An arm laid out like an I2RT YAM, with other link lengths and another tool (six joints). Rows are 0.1 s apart.
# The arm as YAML. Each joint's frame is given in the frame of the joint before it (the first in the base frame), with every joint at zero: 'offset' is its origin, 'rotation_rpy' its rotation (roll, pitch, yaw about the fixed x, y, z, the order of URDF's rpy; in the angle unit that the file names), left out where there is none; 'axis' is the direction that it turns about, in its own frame. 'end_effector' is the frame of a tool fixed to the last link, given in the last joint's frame.
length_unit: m
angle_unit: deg
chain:
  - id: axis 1
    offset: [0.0, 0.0, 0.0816]
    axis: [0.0, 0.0, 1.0]
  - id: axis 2
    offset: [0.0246, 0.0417, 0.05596]
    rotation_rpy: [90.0, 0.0, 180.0]
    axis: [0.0, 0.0, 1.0]
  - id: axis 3
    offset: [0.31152, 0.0, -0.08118]
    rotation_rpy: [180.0, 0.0, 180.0]
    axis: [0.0, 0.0, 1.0]
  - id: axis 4
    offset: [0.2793, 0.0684, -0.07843]
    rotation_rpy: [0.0, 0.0, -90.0]
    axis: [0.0, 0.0, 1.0]
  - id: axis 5
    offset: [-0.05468, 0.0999, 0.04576]
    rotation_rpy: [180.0, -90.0, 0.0]
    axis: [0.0, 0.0, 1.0]
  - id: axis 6
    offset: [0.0, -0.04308, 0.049]
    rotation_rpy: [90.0, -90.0, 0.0]
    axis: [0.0, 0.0, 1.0]
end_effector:
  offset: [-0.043, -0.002, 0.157]
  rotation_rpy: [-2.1, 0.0, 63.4]
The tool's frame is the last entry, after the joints.
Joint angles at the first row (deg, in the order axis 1, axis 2, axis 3, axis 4, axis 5, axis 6):
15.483, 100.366, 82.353, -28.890, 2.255, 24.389
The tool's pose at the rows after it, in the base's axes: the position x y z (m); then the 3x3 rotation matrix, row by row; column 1 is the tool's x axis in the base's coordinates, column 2 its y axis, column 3 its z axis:
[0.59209 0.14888 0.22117], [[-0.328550 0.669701 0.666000], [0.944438 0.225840 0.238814], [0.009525 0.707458 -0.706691]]
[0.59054 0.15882 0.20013], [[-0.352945 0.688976 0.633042], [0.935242 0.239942 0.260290], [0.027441 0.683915 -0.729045]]
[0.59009 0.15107 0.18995], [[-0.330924 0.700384 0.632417], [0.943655 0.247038 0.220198], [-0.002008 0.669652 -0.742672]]
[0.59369 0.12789 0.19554], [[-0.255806 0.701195 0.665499], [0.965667 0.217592 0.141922], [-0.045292 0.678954 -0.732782]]
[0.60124 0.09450 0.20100], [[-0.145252 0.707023 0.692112], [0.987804 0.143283 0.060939], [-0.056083 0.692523 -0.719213]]
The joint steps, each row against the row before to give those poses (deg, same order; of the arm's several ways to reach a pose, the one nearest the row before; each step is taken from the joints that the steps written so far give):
0.194, 1.304, -0.631, 1.700, -5.040, 0.015
0.475, 1.688, -0.536, 0.283, -1.369, -0.188
0.042, 0.397, -0.791, 0.169, 2.232, -0.092
-0.693, -0.782, -0.695, 0.737, 4.323, 1.286
-1.919, -0.076, 0.118, 0.661, 3.468, 2.949

